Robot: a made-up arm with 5 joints.
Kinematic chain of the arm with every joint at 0, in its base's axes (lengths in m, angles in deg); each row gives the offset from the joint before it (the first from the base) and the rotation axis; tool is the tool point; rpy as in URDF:
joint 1: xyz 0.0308 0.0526 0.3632 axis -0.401 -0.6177 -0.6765
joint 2: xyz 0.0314 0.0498 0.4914 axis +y
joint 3: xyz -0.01 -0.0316 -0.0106 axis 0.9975 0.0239 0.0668
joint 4: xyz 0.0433 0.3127 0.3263 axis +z
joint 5: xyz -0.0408 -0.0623 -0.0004 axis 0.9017 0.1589 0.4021
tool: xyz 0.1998 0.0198 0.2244 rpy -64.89 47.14 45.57
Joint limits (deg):
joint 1: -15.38..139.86
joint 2: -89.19..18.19
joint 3: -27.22..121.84
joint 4: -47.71..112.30
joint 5: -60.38..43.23
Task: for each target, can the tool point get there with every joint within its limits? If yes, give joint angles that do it. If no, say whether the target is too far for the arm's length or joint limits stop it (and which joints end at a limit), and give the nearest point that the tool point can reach.
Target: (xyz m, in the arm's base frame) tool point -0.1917 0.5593 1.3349
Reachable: yes | joints 20.13 -32.12 2.91 21.23 -1.01
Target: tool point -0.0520 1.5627 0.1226
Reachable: no: too far | nearest point -0.0138 1.2382 0.2167 | short by 0.340 m
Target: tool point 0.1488 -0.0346 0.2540
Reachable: no: joint limits stop it (at a limit: joint 1, joint 2, joint 3, joint 5) | nearest point 0.2636 -0.3936 0.5526 | short by 0.481 m
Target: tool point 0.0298 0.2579 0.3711
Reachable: no: joint limits stop it (at a limit: joint 1, joint 2, joint 3, joint 4, joint 5) | nearest point -0.3900 0.3606 0.2436 | short by 0.451 m
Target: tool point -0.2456 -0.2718 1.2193
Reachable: yes | joints 29.03 -37.84 98.42 9.85 26.75
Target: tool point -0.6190 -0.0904 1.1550
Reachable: yes | joints 21.63 -67.95 77.53 60.40 13.25
